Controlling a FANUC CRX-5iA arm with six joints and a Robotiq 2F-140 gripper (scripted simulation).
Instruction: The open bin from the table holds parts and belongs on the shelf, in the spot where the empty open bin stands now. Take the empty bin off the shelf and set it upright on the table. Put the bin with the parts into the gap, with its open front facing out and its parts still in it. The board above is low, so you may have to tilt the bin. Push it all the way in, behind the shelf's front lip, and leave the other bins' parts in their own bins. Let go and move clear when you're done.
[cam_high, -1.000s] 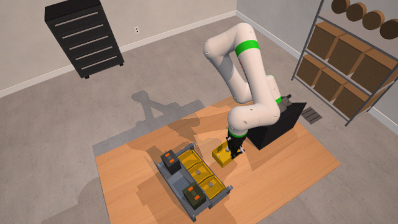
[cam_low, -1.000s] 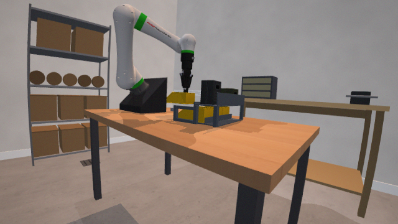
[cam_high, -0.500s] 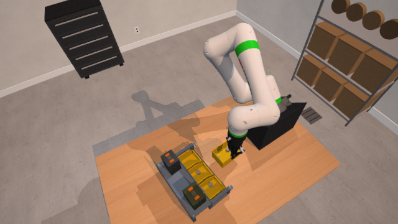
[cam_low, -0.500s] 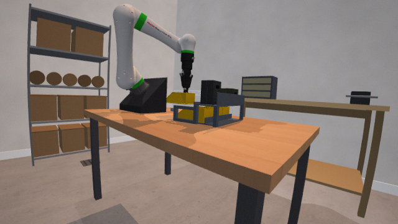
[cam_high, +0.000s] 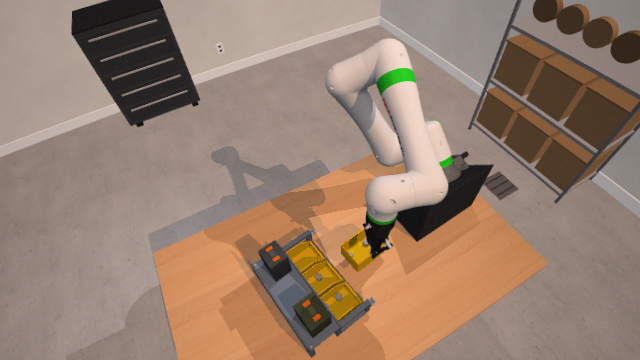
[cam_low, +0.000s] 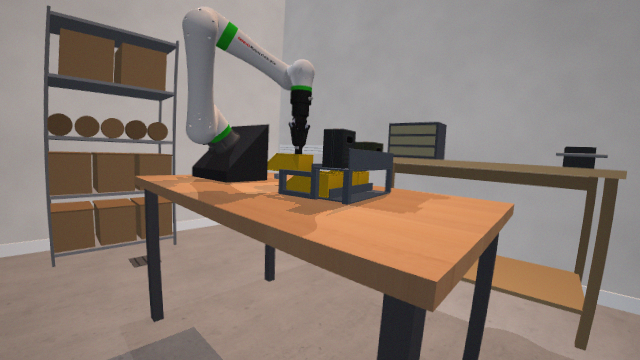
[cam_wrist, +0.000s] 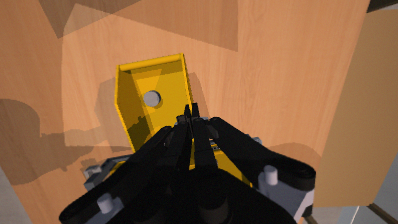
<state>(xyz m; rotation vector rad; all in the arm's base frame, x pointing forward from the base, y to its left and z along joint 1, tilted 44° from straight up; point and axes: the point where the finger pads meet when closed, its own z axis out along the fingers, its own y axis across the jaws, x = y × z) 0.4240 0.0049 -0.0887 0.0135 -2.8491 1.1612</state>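
The grey round part lies 30 mm behind my hand, 70 mm to the right of it and 70 mm below it. From my hand the other things lie so: grey shelf 250 mm ahead, 60 mm to the right, 70 mm below.
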